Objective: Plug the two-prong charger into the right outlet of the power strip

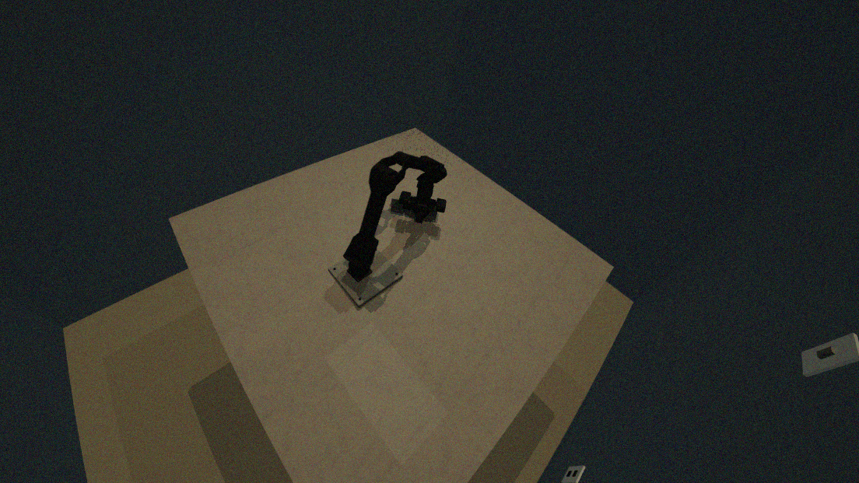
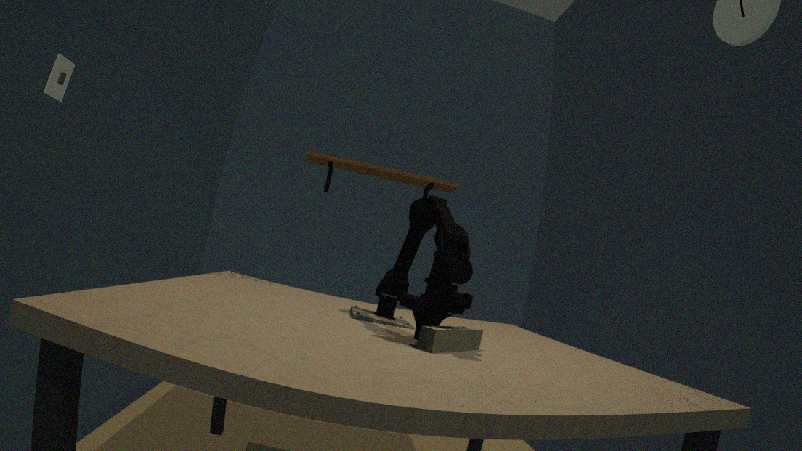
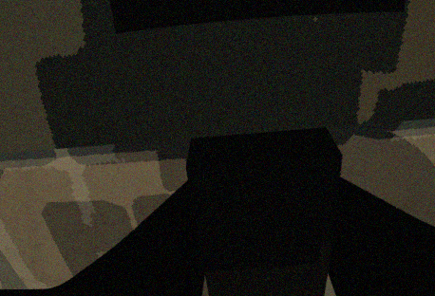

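My gripper tip is 20 mm short of the black two-prong charger, 10 mm to the right of it and 10 mm below it.
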